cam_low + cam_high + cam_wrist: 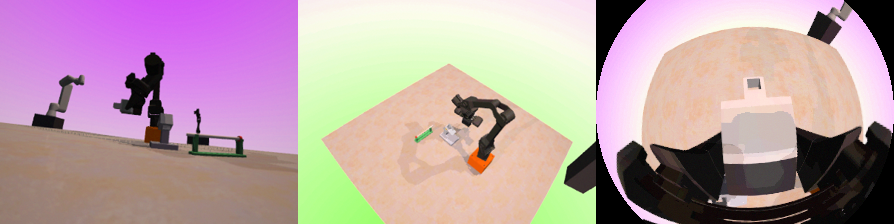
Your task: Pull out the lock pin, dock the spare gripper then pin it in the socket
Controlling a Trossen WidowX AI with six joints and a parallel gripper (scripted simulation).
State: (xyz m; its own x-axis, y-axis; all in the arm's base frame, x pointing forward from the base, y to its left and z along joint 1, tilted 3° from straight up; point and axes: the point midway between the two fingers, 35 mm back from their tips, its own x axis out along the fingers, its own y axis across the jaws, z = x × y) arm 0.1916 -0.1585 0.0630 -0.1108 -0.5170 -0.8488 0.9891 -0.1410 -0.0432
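My gripper tip is 20 mm below the spare gripper. Also, from my gripper tip: green cradle: 220 mm ahead, 220 mm to the left, 90 mm below; then grey mount: 80 mm ahead, 130 mm to the left, 70 mm below.
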